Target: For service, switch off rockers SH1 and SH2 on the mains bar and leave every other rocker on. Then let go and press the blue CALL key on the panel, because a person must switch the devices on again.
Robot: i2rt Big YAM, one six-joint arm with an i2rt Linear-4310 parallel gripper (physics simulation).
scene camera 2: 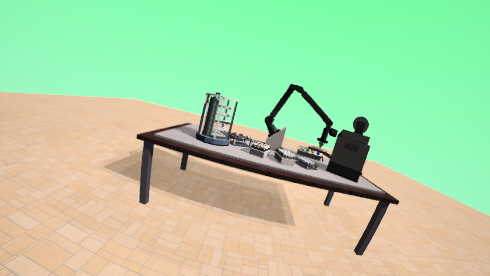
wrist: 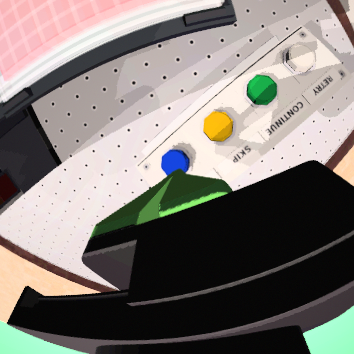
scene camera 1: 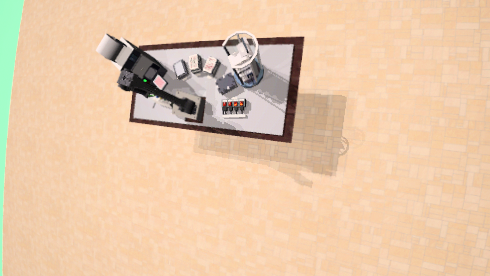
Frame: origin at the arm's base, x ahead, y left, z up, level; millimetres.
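Seen in the pictures: gripper, between the fingertips: (wrist: 179, 176) (scene camera 1: 154, 95); arm's base, origin of its link: (scene camera 2: 274, 133) (scene camera 1: 188, 108).
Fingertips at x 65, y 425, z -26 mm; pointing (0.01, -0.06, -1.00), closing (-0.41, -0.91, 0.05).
Offsets run from my fingertips to a thing's top centre. "*": to the spot under its first point.
The white key panel @[31 mm back, 69 mm right, 14 mm down] (wrist: 211, 138) (scene camera 2: 309, 152) lies on the perforated table top near its edge. It carries a blue key @[1 mm back, 3 mm left, 23 mm down] (wrist: 174, 161), a yellow key @[6 mm back, 47 mm right, 23 mm down] (wrist: 218, 126), a green key @[12 mm back, 96 mm right, 23 mm down] (wrist: 261, 89) and a white key @[17 mm back, 146 mm right, 23 mm down] (wrist: 299, 57). My gripper (wrist: 179, 176) (scene camera 2: 320, 144) is shut and empty. Its green fingertip sits at the near rim of the blue key and covers the label beside it. I cannot tell whether it touches the key. The mains bar (scene camera 1: 233, 107) (scene camera 2: 239, 137) lies far off at mid-table, and all its rockers show red.
A black box machine with a roll @[257 mm ahead, 173 mm left, 358 mm up] (scene camera 1: 136, 61) (scene camera 2: 347, 156) stands close by, and its pink screen @[* 95 mm ahead, 32 mm right, 31 mm up] (wrist: 70, 28) fills the top of the wrist view. Small trays @[364 mm ahead, 328 mm right, 28 mm down] (scene camera 1: 195, 63) and a tall wire tower (scene camera 1: 243, 58) (scene camera 2: 216, 118) stand further along. The dark table edge (wrist: 53, 268) is close.
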